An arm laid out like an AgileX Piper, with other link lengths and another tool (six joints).
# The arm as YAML. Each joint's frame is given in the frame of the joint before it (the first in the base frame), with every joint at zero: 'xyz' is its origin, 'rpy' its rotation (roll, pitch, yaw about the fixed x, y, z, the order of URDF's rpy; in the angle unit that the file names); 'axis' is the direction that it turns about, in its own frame. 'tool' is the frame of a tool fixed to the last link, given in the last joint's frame.
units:
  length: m
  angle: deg
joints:
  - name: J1
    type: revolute
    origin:
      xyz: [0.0, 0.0, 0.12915]
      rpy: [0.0, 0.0, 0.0]
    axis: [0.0, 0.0, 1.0]
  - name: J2
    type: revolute
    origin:
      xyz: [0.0, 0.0, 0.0]
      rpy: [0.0, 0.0, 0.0]
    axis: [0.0, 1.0, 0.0]
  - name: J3
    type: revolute
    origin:
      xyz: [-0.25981, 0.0, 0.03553]
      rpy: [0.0, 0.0, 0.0]
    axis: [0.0, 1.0, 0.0]
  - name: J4
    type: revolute
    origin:
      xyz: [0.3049, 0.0, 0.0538]
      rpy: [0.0, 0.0, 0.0]
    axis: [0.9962, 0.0, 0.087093]
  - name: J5
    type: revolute
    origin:
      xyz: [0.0, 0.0, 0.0]
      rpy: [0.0, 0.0, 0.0]
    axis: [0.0, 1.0, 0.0]
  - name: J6
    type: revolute
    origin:
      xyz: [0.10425, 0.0, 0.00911]
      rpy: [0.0, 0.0, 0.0]
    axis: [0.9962, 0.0, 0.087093]
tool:
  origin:
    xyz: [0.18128, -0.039, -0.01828]
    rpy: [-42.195, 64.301, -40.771]
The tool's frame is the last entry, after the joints.
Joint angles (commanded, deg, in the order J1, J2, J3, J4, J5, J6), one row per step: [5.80 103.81 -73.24 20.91 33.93 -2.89]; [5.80 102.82 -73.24 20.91 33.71 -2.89]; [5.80 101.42 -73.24 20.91 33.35 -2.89]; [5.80 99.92 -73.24 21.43 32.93 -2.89]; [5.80 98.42 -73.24 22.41 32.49 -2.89]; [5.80 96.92 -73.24 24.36 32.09 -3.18]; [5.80 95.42 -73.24 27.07 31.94 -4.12]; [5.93 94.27 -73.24 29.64 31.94 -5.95]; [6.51 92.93 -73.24 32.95 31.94 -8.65]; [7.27 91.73 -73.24 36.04 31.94 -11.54]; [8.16 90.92 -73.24 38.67 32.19 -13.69]
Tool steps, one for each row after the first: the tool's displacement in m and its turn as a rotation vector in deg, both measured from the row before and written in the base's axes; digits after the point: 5 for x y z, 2 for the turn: [0.00311 0.00002 0.00910 0.09 -1.19 -0.07]; [0.00434 -0.00005 0.01310 0.12 -1.73 -0.12]; [0.00434 0.00154 0.01450 0.61 -1.84 -0.34]; [0.00395 0.00290 0.01495 1.05 -1.81 -0.50]; [0.00339 0.00566 0.01567 1.79 -1.76 -0.58]; [0.00222 0.00768 0.01602 2.12 -1.65 -0.22]; [0.00129 0.00781 0.01288 1.38 -1.48 0.66]; [0.00062 0.01334 0.01581 1.52 -1.93 1.49]; [-0.00017 0.01397 0.01481 1.17 -1.94 1.83]; [-0.00228 0.01461 0.01033 1.19 -1.15 1.74]
